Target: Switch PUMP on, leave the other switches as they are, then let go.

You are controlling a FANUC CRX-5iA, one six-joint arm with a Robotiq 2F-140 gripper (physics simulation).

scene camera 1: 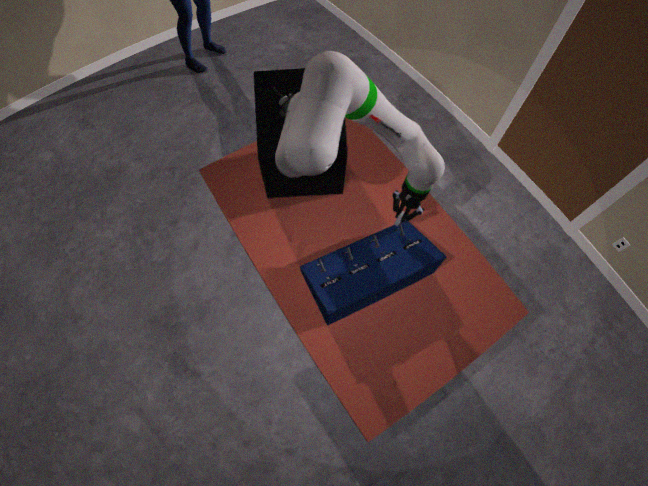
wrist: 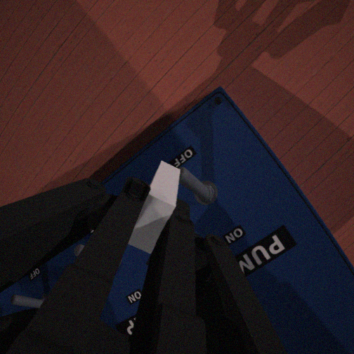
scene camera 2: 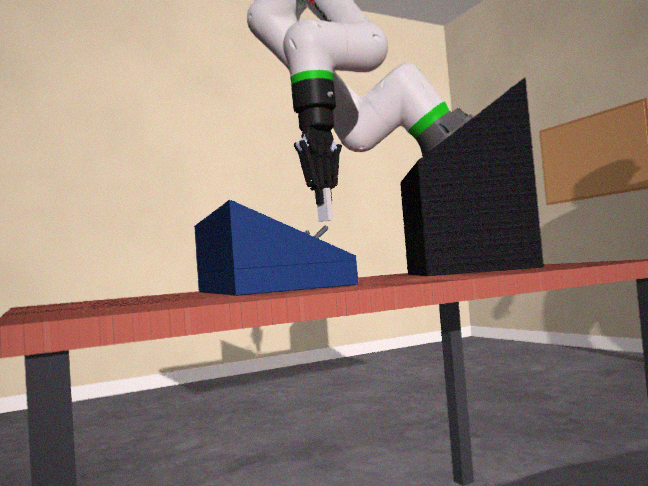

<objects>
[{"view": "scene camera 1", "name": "blue sloped switch box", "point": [347, 284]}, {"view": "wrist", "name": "gripper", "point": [161, 182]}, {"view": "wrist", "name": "blue sloped switch box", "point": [290, 258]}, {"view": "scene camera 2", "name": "gripper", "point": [326, 220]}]
</objects>
